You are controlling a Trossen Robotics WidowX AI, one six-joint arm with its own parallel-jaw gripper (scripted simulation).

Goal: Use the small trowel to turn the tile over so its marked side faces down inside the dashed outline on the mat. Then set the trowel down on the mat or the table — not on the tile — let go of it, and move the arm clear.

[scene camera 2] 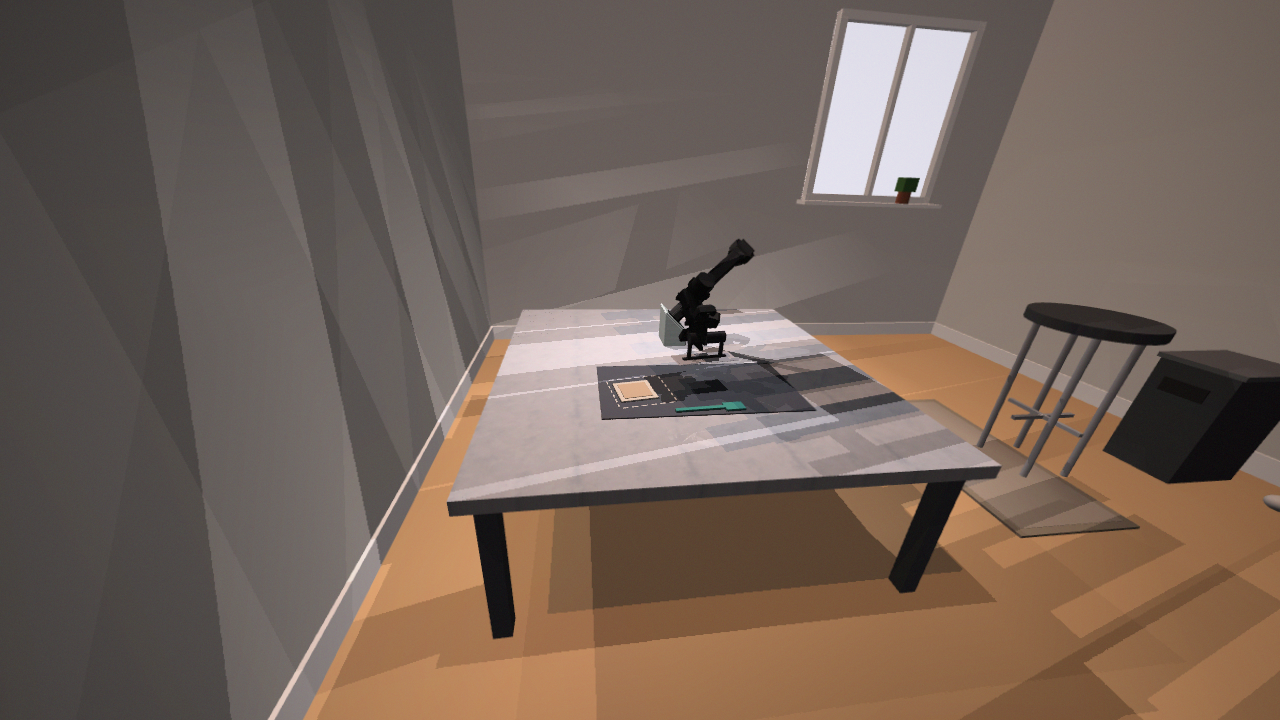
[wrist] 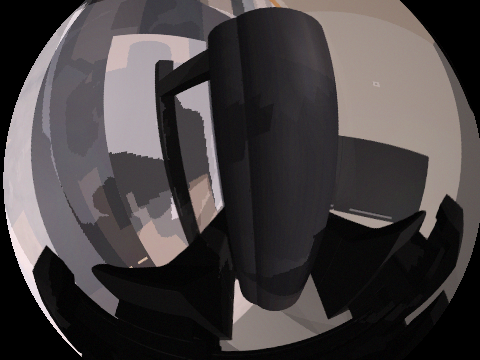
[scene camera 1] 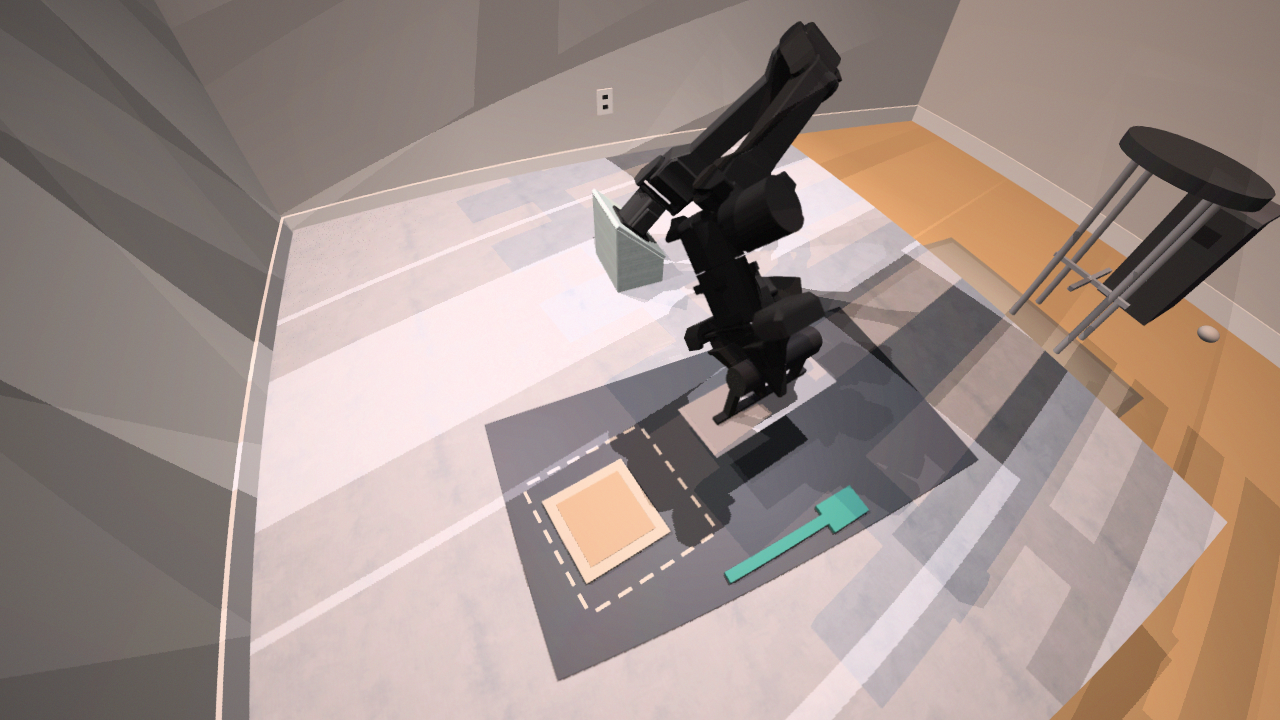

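There is a tile that I see, and with it a teal trowel and a dark mat. I see my gripper too, and it also appears in the wrist view and in scene camera 2.
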